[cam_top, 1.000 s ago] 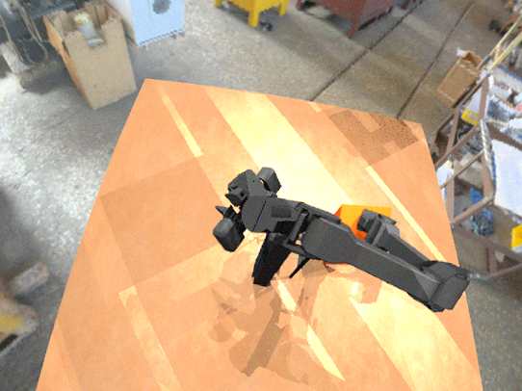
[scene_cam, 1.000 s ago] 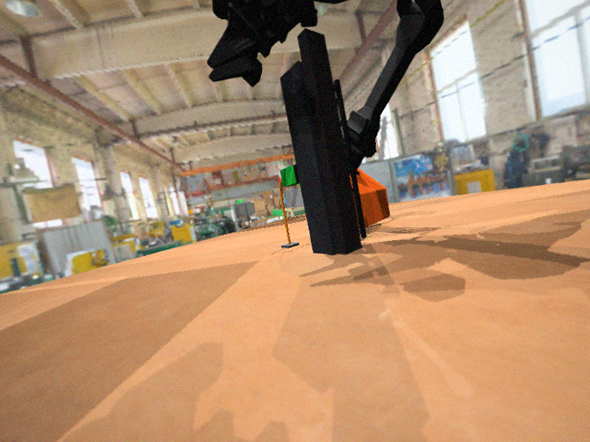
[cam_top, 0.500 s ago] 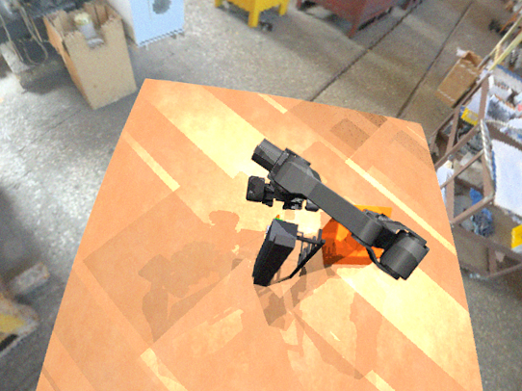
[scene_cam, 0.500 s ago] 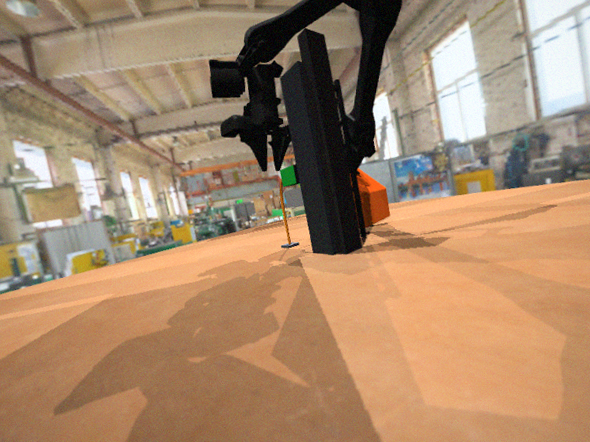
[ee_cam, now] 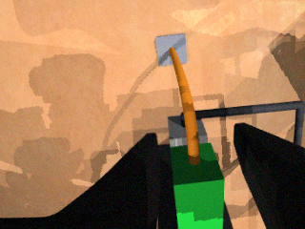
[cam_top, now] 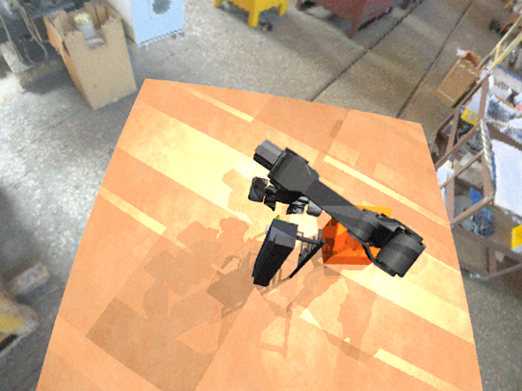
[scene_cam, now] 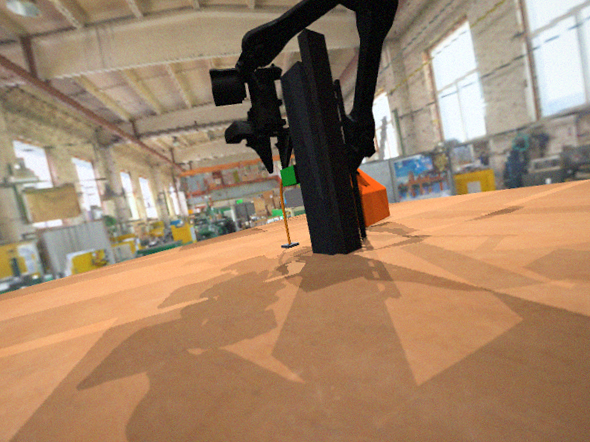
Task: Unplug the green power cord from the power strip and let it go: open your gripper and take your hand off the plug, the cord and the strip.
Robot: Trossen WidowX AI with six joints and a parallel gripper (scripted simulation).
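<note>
Now: the green plug 7 cm to the left of my gripper tip and 1 cm below it.
</note>
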